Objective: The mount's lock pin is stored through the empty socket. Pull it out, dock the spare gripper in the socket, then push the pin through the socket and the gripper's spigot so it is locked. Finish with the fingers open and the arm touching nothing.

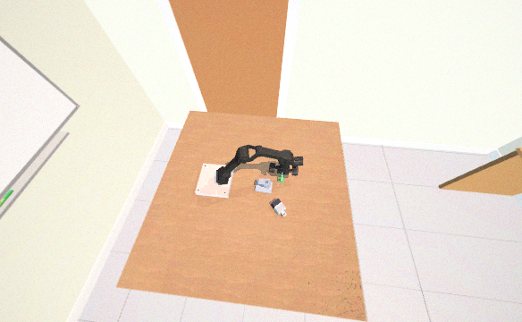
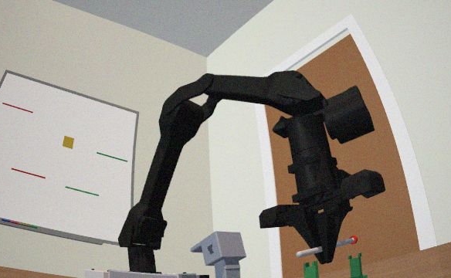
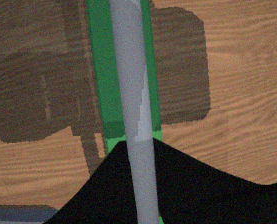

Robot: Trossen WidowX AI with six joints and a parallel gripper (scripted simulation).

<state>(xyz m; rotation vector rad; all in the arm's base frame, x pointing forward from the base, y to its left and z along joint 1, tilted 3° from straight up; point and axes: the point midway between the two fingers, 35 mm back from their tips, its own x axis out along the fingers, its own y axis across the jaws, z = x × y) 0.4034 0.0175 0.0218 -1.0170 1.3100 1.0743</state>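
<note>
Now: the green stand 10 mm ahead of my gripper tip, 20 mm to the left of it and 20 mm below it. From my gripper tip the other things lie so: grey mount: 120 mm behind, 70 mm to the right, 10 mm above; then spare gripper: 40 mm behind, 230 mm to the right, 20 mm below.
</note>
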